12 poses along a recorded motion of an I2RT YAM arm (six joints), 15 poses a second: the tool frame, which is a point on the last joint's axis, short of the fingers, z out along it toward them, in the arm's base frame.
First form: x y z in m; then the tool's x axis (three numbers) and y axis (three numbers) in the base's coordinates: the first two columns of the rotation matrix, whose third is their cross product.
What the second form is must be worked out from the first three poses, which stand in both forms.
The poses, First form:
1: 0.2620 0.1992 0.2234 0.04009 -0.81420 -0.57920 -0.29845 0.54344 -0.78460
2: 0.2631 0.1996 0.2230 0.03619 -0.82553 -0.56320 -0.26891 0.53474 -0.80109
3: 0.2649 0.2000 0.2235 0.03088 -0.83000 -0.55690 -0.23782 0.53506 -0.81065
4: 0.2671 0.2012 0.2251 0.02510 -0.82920 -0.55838 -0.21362 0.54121 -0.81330
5: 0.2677 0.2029 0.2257 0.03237 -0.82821 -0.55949 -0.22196 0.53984 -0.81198
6: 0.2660 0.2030 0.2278 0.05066 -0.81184 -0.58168 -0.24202 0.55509 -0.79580
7: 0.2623 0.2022 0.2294 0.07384 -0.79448 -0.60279 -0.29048 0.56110 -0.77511
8: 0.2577 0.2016 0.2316 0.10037 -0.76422 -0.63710 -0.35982 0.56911 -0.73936
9: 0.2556 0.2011 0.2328 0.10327 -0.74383 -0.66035 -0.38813 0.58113 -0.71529
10: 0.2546 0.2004 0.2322 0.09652 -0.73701 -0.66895 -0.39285 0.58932 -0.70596
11: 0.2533 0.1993 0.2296 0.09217 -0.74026 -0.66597 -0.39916 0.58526 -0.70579
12: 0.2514 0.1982 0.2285 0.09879 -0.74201 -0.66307 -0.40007 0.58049 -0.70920
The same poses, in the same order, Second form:
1: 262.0 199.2 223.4 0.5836 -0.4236 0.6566 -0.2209
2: 263.1 199.6 223.0 0.5849 -0.4196 0.6521 -0.2379
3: 264.9 200.0 223.5 0.5884 -0.4113 0.6490 -0.2516
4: 267.1 201.2 225.1 0.5922 -0.4023 0.6480 -0.2599
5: 267.7 202.9 225.7 0.5928 -0.4059 0.6469 -0.2557
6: 266.0 203.0 227.8 0.5995 -0.4074 0.6467 -0.2376
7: 262.3 202.2 229.4 0.6012 -0.4190 0.6474 -0.2096
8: 257.7 201.6 231.6 0.6024 -0.4328 0.6493 -0.1678
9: 255.6 201.1 232.8 0.6033 -0.4333 0.6532 -0.1474
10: 254.6 200.4 232.2 0.6027 -0.4301 0.6568 -0.1427
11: 253.3 199.3 229.6 0.5991 -0.4326 0.6585 -0.1423
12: 251.4 198.2 228.5 0.6000 -0.4353 0.6560 -0.1425
